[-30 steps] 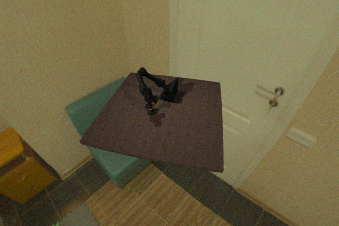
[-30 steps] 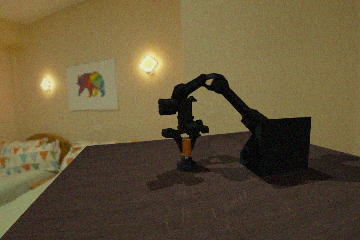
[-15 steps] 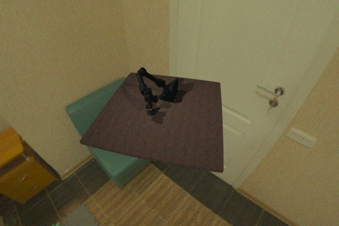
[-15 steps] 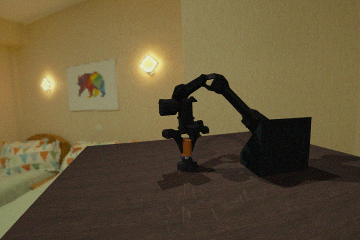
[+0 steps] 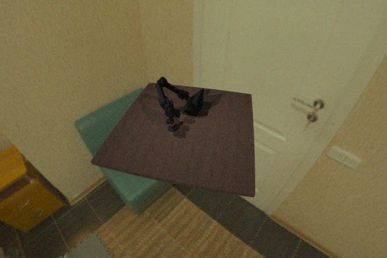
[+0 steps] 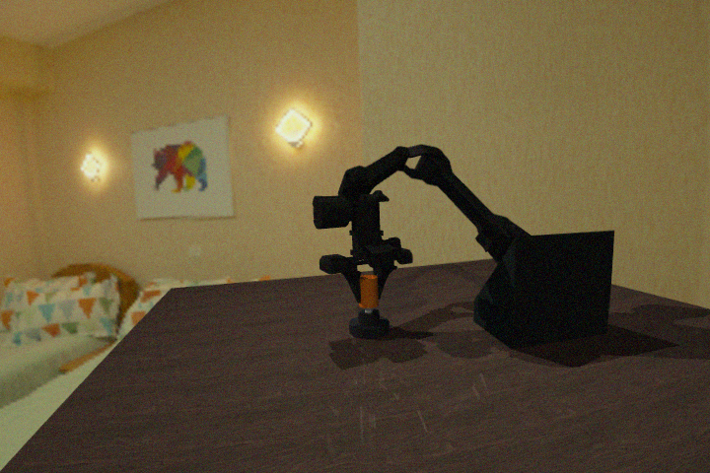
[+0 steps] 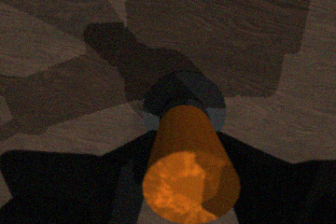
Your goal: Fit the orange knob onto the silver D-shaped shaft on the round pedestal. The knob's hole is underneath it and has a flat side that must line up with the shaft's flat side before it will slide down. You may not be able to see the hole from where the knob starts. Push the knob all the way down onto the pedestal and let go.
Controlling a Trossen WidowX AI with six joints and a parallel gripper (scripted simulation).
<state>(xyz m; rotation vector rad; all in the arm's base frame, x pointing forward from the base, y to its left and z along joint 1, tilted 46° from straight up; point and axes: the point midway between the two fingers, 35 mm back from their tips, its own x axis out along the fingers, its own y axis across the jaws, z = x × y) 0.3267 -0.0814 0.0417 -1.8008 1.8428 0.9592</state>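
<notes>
The round pedestal lies 4 cm below my gripper tip. Round my gripper tip: orange knob: 3 cm above.
</notes>
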